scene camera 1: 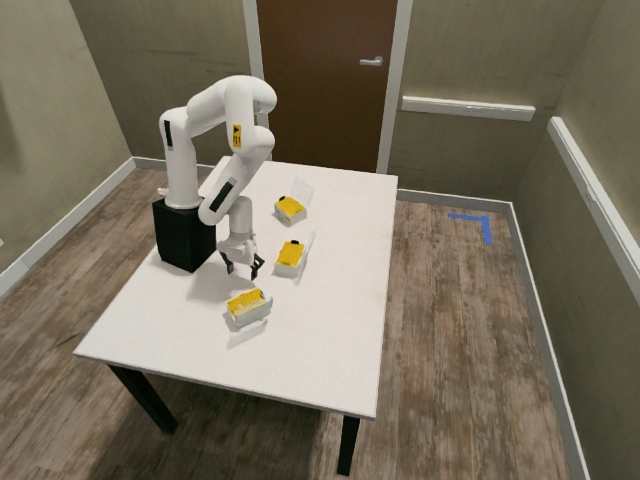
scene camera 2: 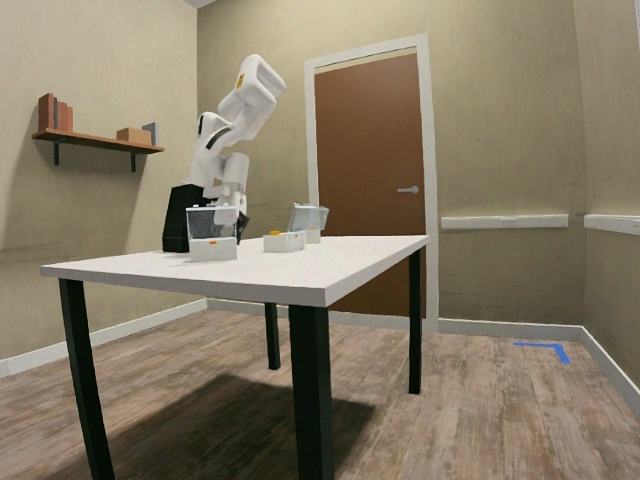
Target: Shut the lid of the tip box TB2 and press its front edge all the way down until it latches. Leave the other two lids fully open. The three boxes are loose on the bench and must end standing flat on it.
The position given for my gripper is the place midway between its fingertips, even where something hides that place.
In view: my gripper [scene camera 1: 242,275], a tip box [scene camera 2: 280,243] and a tip box [scene camera 2: 222,250].
